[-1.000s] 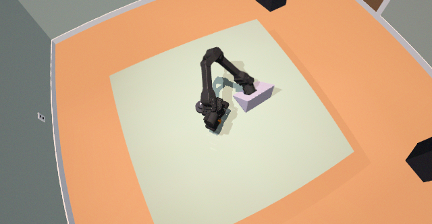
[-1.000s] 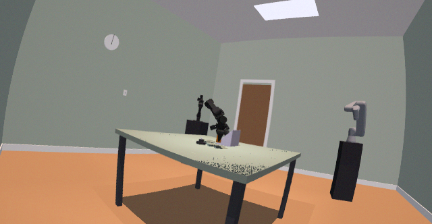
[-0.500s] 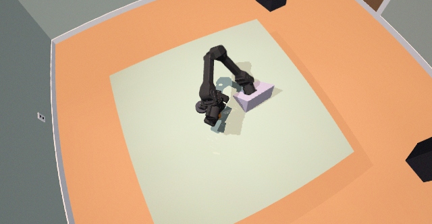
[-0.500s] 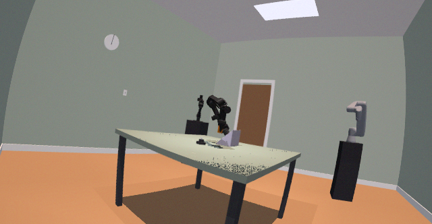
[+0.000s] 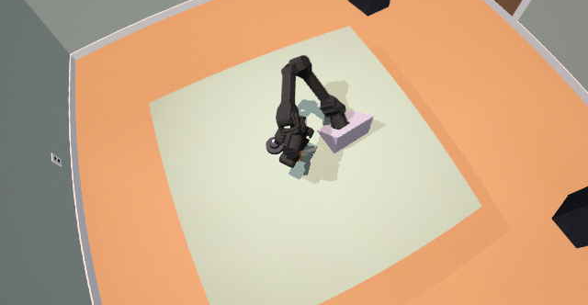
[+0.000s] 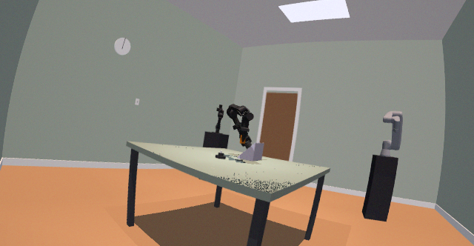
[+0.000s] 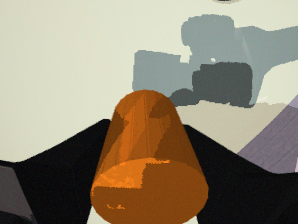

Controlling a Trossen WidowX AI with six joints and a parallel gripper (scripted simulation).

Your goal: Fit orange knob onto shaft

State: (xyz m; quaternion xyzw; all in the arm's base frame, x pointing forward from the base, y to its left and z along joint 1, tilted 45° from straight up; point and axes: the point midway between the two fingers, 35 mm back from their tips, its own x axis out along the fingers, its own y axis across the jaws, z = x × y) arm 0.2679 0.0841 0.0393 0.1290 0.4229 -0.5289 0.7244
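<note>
Now: gripper tip 30 mm below the orange knob. Round my gripper tip: dark round pedestal 160 mm to the right, 120 mm below, 20 mm ahead.
</note>
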